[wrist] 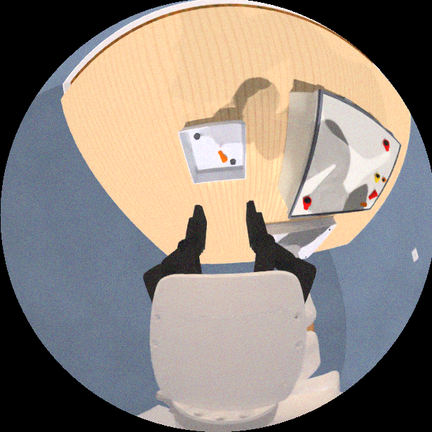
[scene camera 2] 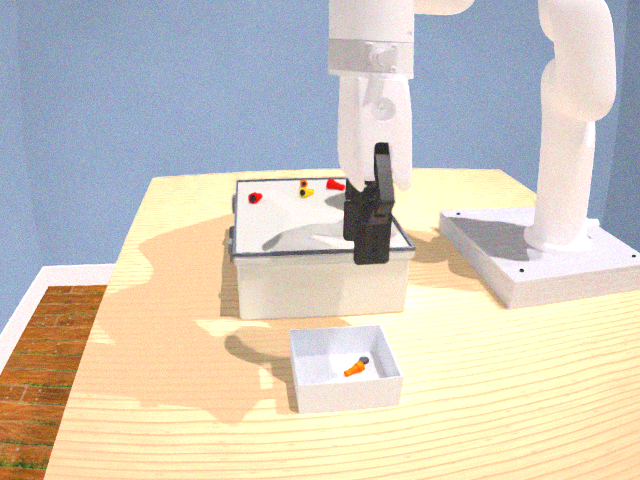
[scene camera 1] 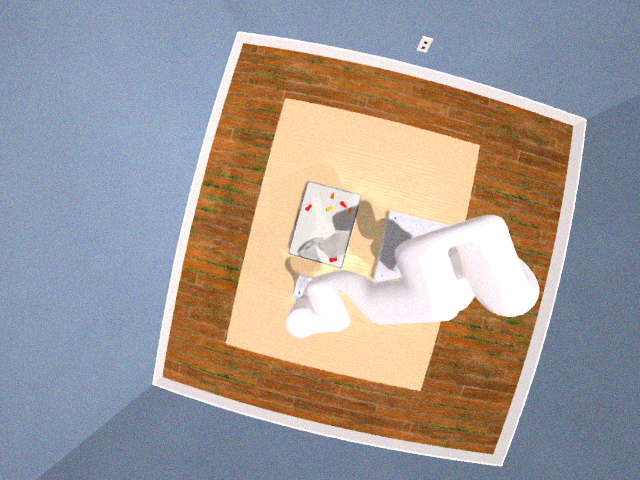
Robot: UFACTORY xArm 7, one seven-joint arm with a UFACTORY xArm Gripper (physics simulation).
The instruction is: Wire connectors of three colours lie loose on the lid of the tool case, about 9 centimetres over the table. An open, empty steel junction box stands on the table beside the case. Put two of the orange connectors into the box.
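Frame: origin at the arm's base, x left, y back, z up, level; millimetres.
Seen in the pictures: gripper, fingertip midpoint: [scene camera 2: 364, 250]; arm's base at its link origin: [scene camera 2: 556, 241].
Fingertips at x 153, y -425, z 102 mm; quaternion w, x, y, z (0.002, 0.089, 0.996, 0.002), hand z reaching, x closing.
Offsets run from my fingertips to a thing's top centre.
One orange connector {dx +1, dy -3, dz -133 mm} [scene camera 2: 355, 368] [wrist: 222, 156] lies on the floor of the steel junction box {dx +8, dy -20, dz -108 mm} [scene camera 2: 348, 396] [wrist: 220, 176]. In scene camera 1 the arm hides most of the box [scene camera 1: 300, 285]. Two more orange connectors lie on the case lid {dx -268, dy +25, dz -52 mm} [scene camera 1: 315, 229] [scene camera 2: 279, 217] [wrist: 345, 145]: one orange connector {dx -381, dy +50, dz -44 mm} [scene camera 1: 332, 195] [scene camera 2: 303, 183] [wrist: 384, 179] near the yellow one, another orange connector {dx -327, dy +123, dz -44 mm} [scene camera 1: 349, 210] [wrist: 363, 204] near the lid's edge. My gripper [scene camera 2: 371, 258] [wrist: 224, 211] is open and empty, raised above the box; the arm hides it in scene camera 1.
A yellow connector {dx -329, dy +42, dz -41 mm} [scene camera 1: 329, 208] [scene camera 2: 306, 192] [wrist: 377, 177] and three red ones share the lid: one red connector {dx -326, dy -39, dz -40 mm} [scene camera 1: 308, 207] [scene camera 2: 254, 197] [wrist: 386, 144], a second red connector {dx -350, dy +95, dz -40 mm} [scene camera 1: 343, 204] [scene camera 2: 334, 184] [wrist: 373, 194] and a third red connector {dx -132, dy +75, dz -40 mm} [scene camera 1: 332, 259] [wrist: 307, 202]. The robot base [scene camera 1: 418, 221] [scene camera 2: 547, 279] stands beside the case.
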